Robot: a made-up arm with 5 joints.
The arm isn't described. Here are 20 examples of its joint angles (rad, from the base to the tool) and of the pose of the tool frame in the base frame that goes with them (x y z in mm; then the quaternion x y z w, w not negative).
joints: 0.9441 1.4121 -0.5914 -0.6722 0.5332
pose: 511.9 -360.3 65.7 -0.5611 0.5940 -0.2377 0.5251
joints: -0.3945 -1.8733 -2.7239 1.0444 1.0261
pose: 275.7 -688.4 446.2 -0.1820 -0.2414 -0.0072 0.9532
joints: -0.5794 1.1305 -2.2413 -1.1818 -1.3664
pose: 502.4 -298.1 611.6 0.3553 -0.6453 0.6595 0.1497
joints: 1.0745 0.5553 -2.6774 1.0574 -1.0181
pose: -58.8 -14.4 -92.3 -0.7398 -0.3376 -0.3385 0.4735
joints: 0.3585 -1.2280 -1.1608 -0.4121 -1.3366
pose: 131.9 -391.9 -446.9 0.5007 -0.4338 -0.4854 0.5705
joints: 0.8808 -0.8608 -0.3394 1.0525 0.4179
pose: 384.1 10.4 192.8 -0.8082 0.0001 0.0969 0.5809
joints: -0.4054 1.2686 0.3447 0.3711 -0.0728
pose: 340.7 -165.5 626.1 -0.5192 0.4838 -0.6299 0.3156
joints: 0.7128 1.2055 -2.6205 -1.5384 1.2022
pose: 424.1 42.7 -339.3 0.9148 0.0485 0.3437 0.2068
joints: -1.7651 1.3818 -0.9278 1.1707 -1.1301
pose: 195.8 372.8 13.3 0.6923 0.3837 0.5442 0.2782
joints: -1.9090 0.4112 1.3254 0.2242 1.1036
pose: 657.3 442.3 376.4 0.4103 -0.1522 0.7710 0.4626
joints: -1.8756 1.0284 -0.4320 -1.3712 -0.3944
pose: 473.8 79.8 697.2 0.3282 -0.6696 0.6480 0.1552
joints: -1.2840 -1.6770 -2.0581 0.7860 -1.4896
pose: 230.0 -19.6 -1.9 0.4700 -0.5670 -0.5671 0.3688
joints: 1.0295 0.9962 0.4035 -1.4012 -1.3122
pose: 135.0 217.4 -377.7 -0.3367 -0.3262 -0.8824 0.0402
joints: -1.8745 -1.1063 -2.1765 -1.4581 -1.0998
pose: 241.5 -132.2 691.3 -0.2595 -0.3617 0.1136 0.8882
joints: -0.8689 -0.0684 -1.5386 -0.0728 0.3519
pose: 206.7 78.9 -48.5 0.9112 0.1010 -0.0838 0.3905
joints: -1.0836 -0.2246 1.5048 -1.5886 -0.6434
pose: 50.1 -130.8 -64.1 0.6335 0.6404 0.1094 0.4203
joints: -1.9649 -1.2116 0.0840 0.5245 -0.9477
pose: 346.8 -37.4 630.2 -0.1256 -0.6523 0.4576 0.5910
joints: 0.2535 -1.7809 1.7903 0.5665 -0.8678
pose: 272.9 -687.6 39.9 -0.0022 -0.6307 0.1322 0.7647
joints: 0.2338 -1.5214 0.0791 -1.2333 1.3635
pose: 116.3 -100.5 -363.0 0.4499 -0.4013 -0.7657 0.2242
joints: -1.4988 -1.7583 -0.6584 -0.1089 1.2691
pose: 295.4 140.3 -72.6 0.6489 -0.4617 -0.5344 0.2830
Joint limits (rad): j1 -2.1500..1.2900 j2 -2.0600..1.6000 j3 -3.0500..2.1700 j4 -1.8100..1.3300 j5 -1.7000..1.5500
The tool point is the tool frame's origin. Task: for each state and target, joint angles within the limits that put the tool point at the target. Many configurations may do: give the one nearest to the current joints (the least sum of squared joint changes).
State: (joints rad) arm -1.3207 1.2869 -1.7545 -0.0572 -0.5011
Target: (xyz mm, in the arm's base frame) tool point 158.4 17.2 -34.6
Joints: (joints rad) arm -1.3726 0.8556 -2.0185 0.6213 -0.5899
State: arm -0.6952 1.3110 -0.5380 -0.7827 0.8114
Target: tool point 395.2 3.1 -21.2
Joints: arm -1.1826 1.1849 -1.3019 -0.9972 1.2875
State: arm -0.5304 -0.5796 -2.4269 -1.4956 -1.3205
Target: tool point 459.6 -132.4 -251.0
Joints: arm -0.0991 -0.3729 -3.0148 -0.9877 -1.0728
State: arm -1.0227 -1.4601 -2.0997 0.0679 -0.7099
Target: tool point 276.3 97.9 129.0
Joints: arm -0.2706 -1.6085 -2.1389 0.5462 -0.8480
